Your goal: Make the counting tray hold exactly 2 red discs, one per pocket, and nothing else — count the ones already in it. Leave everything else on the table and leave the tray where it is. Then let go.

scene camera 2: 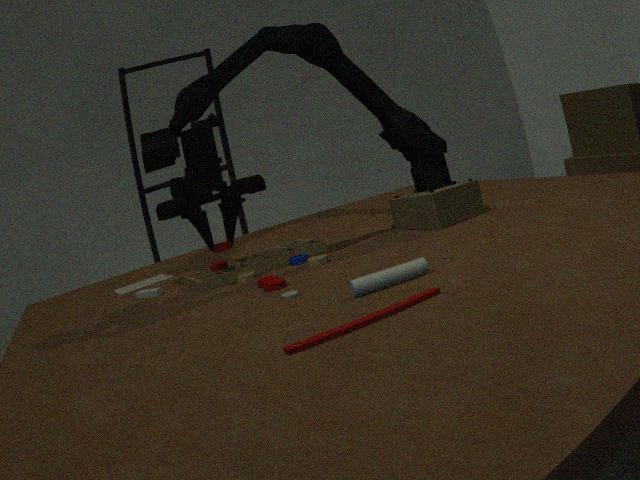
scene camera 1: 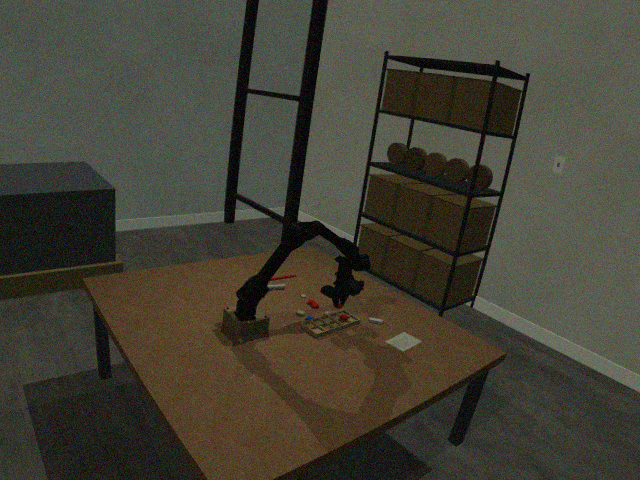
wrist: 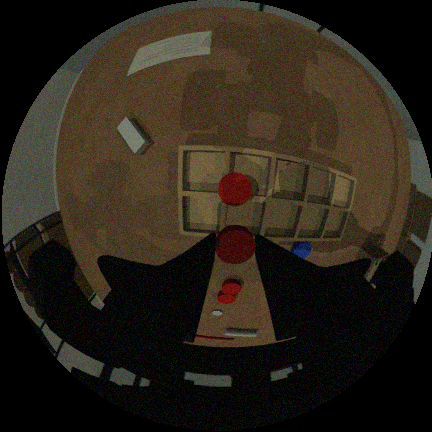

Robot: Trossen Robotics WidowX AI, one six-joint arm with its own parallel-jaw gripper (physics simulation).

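Note:
My gripper point(scene camera 1: 339, 304) point(scene camera 2: 222, 246) point(wrist: 234, 238) is shut on a red disc point(wrist: 236, 245), above the near long side of the counting tray point(scene camera 1: 338, 329) point(wrist: 181, 172). The tray has two rows of square pockets. Another red disc point(scene camera 1: 343, 316) point(scene camera 2: 219, 266) point(wrist: 235, 189) is at the tray and overlaps the crossing of its dividers in the wrist view; its exact seating is unclear. Two more red discs lie close together on the table, one point(wrist: 231, 286) partly over the other point(wrist: 226, 298) in the wrist view. My fingers hide part of the tray's near side.
A blue disc point(scene camera 1: 309, 317) point(scene camera 2: 298, 259) point(wrist: 301, 249) and pale discs point(scene camera 2: 245, 277) point(scene camera 2: 317, 259) lie beside the tray. A white block point(scene camera 1: 375, 320) point(wrist: 131, 134), paper point(scene camera 1: 403, 341) point(wrist: 172, 52), small white disc point(scene camera 2: 290, 294), white cylinder point(scene camera 2: 388, 277) and red rod point(scene camera 2: 361, 322) are on the table.

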